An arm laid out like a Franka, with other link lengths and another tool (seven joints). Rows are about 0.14 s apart.
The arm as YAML. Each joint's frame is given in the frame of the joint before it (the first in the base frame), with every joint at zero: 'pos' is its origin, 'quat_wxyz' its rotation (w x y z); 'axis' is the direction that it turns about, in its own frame. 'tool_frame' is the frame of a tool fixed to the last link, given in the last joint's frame.
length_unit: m
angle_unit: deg
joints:
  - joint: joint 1
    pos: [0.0, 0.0, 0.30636]
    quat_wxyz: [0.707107, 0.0, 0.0, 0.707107]
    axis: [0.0, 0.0, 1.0]
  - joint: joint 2
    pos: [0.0, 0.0, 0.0]
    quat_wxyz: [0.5, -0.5, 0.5, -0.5]
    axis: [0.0, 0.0, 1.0]
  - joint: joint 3
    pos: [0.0, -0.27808, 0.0]
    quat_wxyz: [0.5, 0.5, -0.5, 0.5]
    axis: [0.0, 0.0, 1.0]
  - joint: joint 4
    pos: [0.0, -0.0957, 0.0]
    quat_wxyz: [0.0, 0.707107, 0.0, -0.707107]
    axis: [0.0, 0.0, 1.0]
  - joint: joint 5
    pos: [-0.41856, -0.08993, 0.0]
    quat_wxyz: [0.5, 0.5, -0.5, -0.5]
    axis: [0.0, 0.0, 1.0]
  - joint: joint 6
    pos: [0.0, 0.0, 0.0]
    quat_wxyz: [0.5, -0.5, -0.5, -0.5]
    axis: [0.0, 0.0, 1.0]
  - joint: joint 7
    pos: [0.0, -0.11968, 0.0]
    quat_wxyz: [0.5, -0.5, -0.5, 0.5]
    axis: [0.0, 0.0, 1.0]
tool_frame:
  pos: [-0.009, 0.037, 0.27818]
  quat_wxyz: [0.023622, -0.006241, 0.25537, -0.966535]
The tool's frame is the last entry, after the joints.
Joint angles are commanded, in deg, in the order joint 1, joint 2, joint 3, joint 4, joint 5, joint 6, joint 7. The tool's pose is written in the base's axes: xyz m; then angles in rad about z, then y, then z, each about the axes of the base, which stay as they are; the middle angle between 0 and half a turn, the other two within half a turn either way. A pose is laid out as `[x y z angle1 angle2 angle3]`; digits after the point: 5 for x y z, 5 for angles.
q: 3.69 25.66 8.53 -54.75 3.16 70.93 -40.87
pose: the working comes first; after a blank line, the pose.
Where each joint sits with the arm in this pose, in the base's axes (m; each line is computed from the numbers above, not from the rounded line before):
joint 1: 0.0000 0.0000 0.3064
joint 2: 0.0000 0.0000 0.3064
joint 3: 0.1202 0.0077 0.5570
joint 4: 0.2044 0.0274 0.5160
joint 5: 0.5956 0.0957 0.6758
joint 6: 0.5956 0.0957 0.6758
joint 7: 0.7108 0.1224 0.6569
the tool: 0.6369 0.1740 0.3909

[0.63691 0.17401 0.39094 1.40950 2.81332 -0.83637]
